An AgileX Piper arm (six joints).
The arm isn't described. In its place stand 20 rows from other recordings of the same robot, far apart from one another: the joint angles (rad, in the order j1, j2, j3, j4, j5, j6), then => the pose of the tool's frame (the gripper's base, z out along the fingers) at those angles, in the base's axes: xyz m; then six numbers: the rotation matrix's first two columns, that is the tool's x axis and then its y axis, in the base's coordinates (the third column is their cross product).
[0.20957 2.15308 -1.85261 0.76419 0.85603 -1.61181] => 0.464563 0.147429 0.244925 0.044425 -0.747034 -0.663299 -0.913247 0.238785 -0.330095
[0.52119 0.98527 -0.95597 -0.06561 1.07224 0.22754] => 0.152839 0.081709 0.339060 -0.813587 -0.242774 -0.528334 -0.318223 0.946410 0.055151
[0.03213 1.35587 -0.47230 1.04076 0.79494 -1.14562] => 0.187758 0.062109 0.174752 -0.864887 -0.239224 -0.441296 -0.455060 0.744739 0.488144
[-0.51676 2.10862 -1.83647 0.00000 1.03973 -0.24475] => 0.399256 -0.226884 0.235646 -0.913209 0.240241 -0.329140 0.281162 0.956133 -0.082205
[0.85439 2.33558 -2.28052 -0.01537 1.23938 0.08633] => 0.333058 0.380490 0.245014 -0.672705 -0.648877 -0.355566 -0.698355 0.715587 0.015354
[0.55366 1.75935 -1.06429 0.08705 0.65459 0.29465] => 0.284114 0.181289 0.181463 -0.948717 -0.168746 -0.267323 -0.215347 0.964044 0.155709
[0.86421 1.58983 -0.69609 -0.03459 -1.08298 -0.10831] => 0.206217 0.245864 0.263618 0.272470 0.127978 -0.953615 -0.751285 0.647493 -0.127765
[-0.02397 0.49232 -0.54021 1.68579 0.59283 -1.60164] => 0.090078 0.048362 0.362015 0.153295 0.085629 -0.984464 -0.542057 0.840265 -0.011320
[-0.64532 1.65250 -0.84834 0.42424 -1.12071 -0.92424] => 0.254465 -0.233791 0.283390 -0.343804 -0.516633 -0.784148 0.813045 0.254046 -0.523850
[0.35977 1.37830 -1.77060 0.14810 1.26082 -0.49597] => 0.239205 0.103637 0.479517 -0.398887 -0.610613 -0.684135 -0.684185 0.694916 -0.221319
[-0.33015 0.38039 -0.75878 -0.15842 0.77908 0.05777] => 0.046410 -0.026567 0.368579 -0.308993 0.047694 -0.949868 0.405644 0.909951 -0.086266
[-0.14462 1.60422 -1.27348 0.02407 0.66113 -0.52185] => 0.349431 -0.049531 0.293294 -0.746718 -0.378206 -0.547149 -0.256558 0.922724 -0.287678
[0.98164 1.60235 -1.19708 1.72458 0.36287 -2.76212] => 0.181783 0.329440 0.324602 0.753570 -0.314688 -0.577152 -0.622505 -0.059485 -0.780352
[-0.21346 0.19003 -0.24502 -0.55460 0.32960 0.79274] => 0.059126 -0.028687 0.258977 -0.035453 0.269417 -0.962371 0.396463 0.887749 0.233921
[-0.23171 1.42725 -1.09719 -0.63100 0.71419 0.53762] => 0.285532 -0.103501 0.305810 -0.717838 0.200800 -0.666624 0.483094 0.833142 -0.269250
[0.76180 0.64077 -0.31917 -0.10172 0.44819 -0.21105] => 0.086961 0.077417 0.228720 -0.236366 -0.637145 -0.733606 -0.770331 0.583039 -0.258177
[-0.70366 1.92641 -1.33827 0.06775 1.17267 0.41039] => 0.274945 -0.225861 0.182798 -0.412170 0.903366 0.118513 0.910351 0.413627 0.013193
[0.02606 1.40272 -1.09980 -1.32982 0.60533 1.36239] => 0.312130 -0.042167 0.347596 -0.328728 0.059720 -0.942534 0.520079 0.844490 -0.127881
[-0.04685 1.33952 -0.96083 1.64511 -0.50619 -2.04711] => 0.292252 -0.057750 0.329722 -0.491285 -0.311254 -0.813487 0.335456 0.794306 -0.506505
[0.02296 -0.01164 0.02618 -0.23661 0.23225 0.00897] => 0.055559 -0.003635 0.184578 -0.155640 -0.223018 -0.962309 -0.003909 0.974312 -0.225167
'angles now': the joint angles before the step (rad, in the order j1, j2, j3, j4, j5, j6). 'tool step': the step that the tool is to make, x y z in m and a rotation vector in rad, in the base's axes. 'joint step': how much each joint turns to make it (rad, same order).
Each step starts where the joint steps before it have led.
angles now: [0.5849, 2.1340, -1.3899, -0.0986, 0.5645, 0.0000]
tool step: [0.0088, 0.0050, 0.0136, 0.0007, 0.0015, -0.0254]
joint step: [0.0000, 0.0068, -0.0756, -0.0027, 0.0712, 0.0225]
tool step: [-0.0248, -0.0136, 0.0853, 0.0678, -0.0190, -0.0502]
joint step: [0.0003, -0.2234, 0.0156, 0.0511, 0.1557, 0.0177]
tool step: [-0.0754, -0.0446, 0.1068, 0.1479, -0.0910, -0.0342]
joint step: [0.0000, -0.4074, 0.1309, 0.0671, 0.1190, 0.0183]
